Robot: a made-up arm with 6 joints.
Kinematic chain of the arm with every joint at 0, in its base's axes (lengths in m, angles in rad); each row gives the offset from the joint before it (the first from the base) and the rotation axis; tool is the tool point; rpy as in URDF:
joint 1: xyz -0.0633 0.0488 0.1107 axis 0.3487 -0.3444 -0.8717
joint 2: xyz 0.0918 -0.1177 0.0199 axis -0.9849 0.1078 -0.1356
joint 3: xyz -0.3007 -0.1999 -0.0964 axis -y
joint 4: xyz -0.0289 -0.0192 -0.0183 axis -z
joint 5: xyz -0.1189 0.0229 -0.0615 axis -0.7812 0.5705 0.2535
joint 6: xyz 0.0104 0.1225 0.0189 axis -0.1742 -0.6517 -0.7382
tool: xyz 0.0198 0.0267 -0.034 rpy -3.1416 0 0
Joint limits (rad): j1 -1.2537..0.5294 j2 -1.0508..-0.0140 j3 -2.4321..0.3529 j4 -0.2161..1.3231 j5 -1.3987..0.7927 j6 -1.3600..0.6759
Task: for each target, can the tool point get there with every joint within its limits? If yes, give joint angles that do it. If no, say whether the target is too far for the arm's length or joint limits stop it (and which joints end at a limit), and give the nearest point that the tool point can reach.
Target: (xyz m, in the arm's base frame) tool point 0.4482 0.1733 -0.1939
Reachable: no: joint limits stop it (at a limit: joint 1, joint 3, joint 4, joint 5, joint 6) | nearest point 0.1313 -0.1027 0.0567 | short by 0.489 m
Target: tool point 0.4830 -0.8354 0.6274
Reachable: no: too far | nearest point 0.0702 -0.3701 0.3450 | short by 0.683 m
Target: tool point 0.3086 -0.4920 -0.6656
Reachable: no: too far | nearest point 0.0190 -0.2540 -0.0074 | short by 0.757 m
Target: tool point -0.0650 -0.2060 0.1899
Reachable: yes | joints -0.8359 -0.2575 -1.5489 0.2167 -0.9298 -0.1153
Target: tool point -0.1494 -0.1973 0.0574
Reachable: yes | joints -0.5393 -0.4624 0.1157 0.8755 -0.6842 0.4847
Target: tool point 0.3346 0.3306 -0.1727
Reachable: no: joint limits stop it (at a limit: joint 1, joint 2, joint 4, joint 5) | nearest point -0.0682 0.1656 -0.0703 | short by 0.447 m
